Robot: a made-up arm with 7 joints.
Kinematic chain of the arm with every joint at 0, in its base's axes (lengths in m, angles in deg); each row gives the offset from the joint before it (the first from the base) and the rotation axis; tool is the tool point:
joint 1: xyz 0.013 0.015 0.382 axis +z
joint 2: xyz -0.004 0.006 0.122 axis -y
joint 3: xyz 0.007 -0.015 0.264 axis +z
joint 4: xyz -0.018 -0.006 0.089 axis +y
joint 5: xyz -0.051 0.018 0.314 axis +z
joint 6: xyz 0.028 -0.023 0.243 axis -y
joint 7: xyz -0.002 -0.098 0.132 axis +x
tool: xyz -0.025 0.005 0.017
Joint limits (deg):
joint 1: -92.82..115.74
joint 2: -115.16..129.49
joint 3: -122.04..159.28
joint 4: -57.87..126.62
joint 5: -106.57..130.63
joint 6: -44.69..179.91
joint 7: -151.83..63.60
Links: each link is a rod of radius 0.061 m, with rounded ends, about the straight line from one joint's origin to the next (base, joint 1, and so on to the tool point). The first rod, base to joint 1, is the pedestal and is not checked.
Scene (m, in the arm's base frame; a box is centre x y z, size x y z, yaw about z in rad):
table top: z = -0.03
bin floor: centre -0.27 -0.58 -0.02 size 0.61 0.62 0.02 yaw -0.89
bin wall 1: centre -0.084 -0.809 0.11 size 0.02 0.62 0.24 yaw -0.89
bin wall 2: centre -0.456 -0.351 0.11 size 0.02 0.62 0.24 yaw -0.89
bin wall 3: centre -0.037 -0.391 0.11 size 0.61 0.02 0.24 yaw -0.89
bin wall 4: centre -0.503 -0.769 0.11 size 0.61 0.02 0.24 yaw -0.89
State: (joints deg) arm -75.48 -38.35 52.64 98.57 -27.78 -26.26 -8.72
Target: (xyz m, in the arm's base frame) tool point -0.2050 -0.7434 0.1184
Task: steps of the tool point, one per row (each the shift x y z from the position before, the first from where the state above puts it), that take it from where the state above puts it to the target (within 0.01 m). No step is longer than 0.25 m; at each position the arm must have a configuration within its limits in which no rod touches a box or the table.
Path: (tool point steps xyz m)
1: -0.1564 -0.1602 -0.0478
2: -0.2006 -0.1110 -0.0221
3: -0.2248 -0.0514 0.0070
4: -0.2274 0.0119 0.0370
5: -0.0012 -0.0132 -0.1291
6: 0.0012 0.0133 -0.1378

